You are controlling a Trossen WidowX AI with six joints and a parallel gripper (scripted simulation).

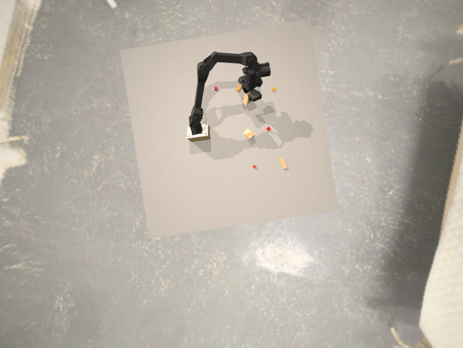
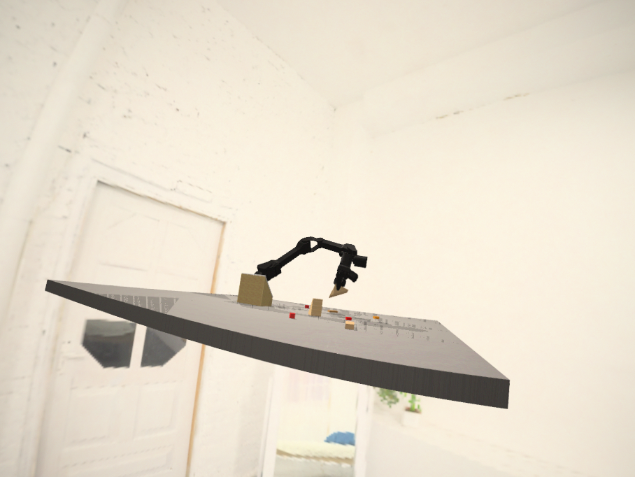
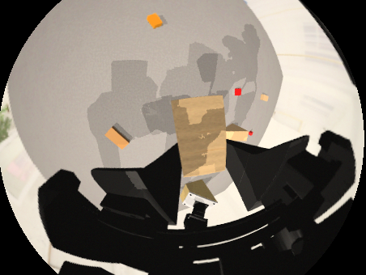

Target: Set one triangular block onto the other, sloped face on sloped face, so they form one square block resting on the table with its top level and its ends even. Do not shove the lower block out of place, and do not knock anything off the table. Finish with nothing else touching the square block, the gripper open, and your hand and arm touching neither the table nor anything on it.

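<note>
Now: the triangular block 1 cm above my gripper tip. From my gripper tip the other things lie so: orange cube: 19 cm ahead, 10 cm below, 6 cm to the left; then long tan block: 44 cm to the right, 15 cm ahead, 10 cm below.
</note>
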